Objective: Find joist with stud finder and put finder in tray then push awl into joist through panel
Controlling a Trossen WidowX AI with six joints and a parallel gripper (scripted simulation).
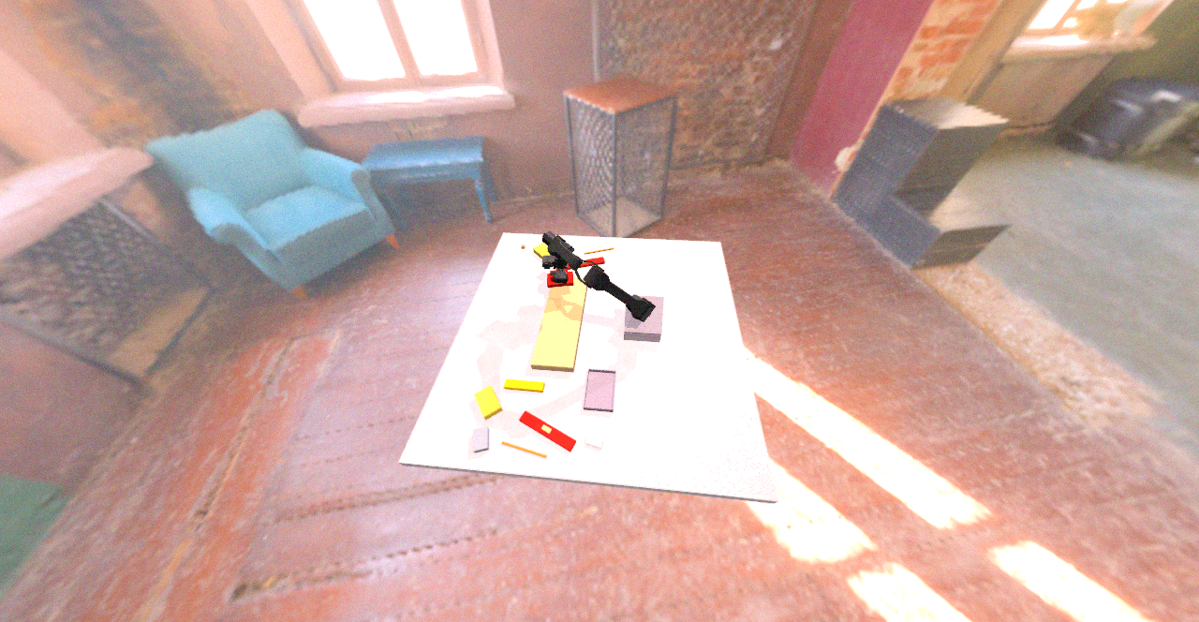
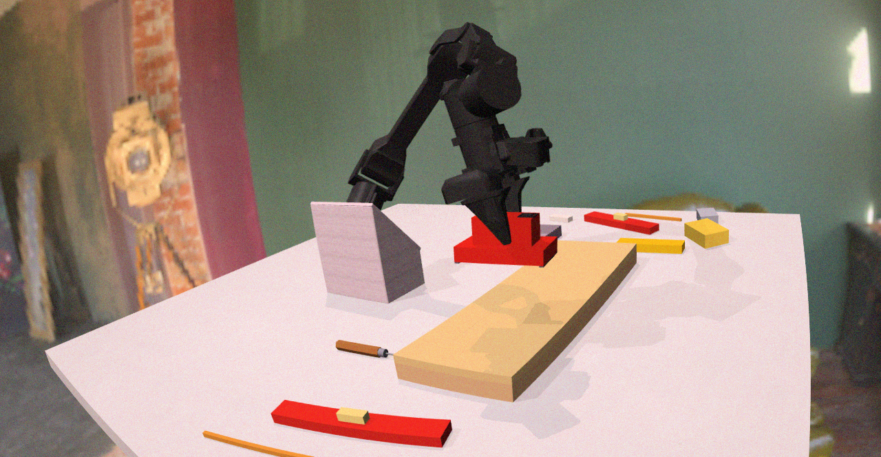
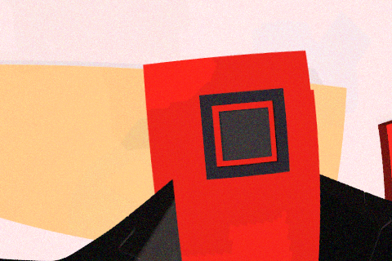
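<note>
The grey tray is 460 mm to the left of my gripper tip, 240 mm behind it and 150 mm below it. From my gripper tip the other things lie so: awl 190 mm behind, 160 mm below, 90 mm to the right; then red stud finder 20 mm above, 10 mm ahead; then square light 30 mm above, 20 mm ahead, 10 mm to the left.
</note>
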